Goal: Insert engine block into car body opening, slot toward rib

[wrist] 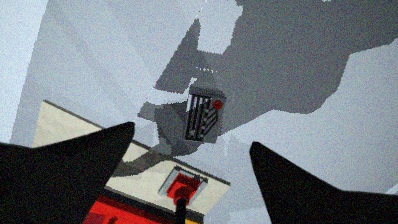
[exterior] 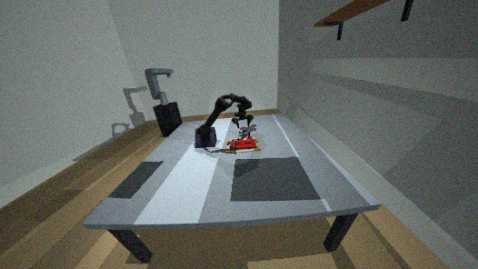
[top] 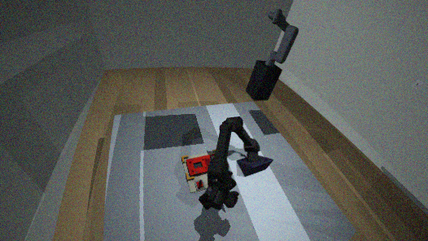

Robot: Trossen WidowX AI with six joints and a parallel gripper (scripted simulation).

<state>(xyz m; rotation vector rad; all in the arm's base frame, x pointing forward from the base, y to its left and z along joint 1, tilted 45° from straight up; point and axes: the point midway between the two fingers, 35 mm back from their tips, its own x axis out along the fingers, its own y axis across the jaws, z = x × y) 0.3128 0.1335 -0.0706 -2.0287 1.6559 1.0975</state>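
My gripper tip is now 50 mm above the engine block.
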